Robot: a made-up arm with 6 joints.
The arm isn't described. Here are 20 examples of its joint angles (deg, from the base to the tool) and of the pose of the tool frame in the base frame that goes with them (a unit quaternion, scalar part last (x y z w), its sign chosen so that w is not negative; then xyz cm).
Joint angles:
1: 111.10 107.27 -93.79 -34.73 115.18 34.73
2: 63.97 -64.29 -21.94 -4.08 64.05 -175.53
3: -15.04 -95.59 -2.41 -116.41 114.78 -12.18
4: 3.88 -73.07 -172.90 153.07 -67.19 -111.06
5: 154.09 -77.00 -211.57 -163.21 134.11 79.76
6: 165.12 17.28 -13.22 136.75 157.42 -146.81
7: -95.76 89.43 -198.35 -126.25 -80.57 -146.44
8: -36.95 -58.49 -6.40 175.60 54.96 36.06
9: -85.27 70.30 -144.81 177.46 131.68 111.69
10: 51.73 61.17 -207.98 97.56 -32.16 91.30
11: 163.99 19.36 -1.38 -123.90 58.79 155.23
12: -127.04 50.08 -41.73 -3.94 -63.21 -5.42
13: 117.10 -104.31 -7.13 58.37 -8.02 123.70
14: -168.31 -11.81 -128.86 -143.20 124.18 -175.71
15: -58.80 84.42 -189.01 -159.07 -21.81 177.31
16: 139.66 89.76 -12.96 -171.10 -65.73 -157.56
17: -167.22 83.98 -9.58 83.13 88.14 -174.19
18: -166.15 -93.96 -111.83 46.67 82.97 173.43
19: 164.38 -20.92 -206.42 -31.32 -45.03 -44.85
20: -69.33 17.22 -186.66 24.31 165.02 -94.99
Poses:
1: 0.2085 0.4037 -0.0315 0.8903 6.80 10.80 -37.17
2: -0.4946 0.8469 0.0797 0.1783 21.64 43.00 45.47
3: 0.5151 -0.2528 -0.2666 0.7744 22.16 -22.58 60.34
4: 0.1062 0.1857 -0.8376 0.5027 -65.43 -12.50 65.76
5: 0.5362 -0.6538 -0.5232 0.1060 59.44 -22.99 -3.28
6: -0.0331 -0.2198 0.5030 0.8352 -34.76 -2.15 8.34
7: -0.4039 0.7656 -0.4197 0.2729 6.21 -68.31 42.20
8: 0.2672 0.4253 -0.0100 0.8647 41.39 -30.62 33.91
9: -0.2212 0.0527 0.2328 0.9456 7.78 -84.14 49.87
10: 0.1319 0.3841 0.3916 0.8257 44.28 28.39 93.49
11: -0.3044 -0.8529 -0.3809 0.1867 -4.81 7.01 -18.22
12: 0.4570 -0.7608 0.2040 0.4132 -26.63 -37.35 -9.91
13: -0.4220 0.3270 0.7117 0.4567 -2.52 29.73 70.22
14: -0.3530 0.6186 0.1422 0.6873 -15.15 8.11 115.89
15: 0.6125 -0.4192 0.6417 0.1930 50.26 -72.00 40.77
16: 0.2327 0.2331 -0.1395 0.9338 15.22 -16.56 19.85
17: -0.1534 0.6506 -0.7426 0.0411 35.30 -6.37 0.74
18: 0.3754 0.3948 -0.7900 0.2814 58.65 4.72 91.51
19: -0.1806 0.6709 -0.5688 0.4401 59.17 -26.41 73.69
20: 0.9069 0.4171 0.0512 0.0310 13.29 -18.06 94.87
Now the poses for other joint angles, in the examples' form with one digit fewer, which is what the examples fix.
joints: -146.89 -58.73 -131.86 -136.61 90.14 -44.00
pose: -0.412 -0.631 -0.617 0.227 39.7 37.8 107.2
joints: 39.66 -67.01 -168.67 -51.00 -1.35 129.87
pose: 0.443 -0.167 -0.454 0.755 -74.1 -49.6 67.0
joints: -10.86 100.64 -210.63 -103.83 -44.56 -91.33
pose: -0.324 0.593 0.047 0.735 76.4 3.4 46.6
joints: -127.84 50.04 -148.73 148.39 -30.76 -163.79
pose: 0.357 -0.723 0.098 0.583 -57.8 -59.8 49.8
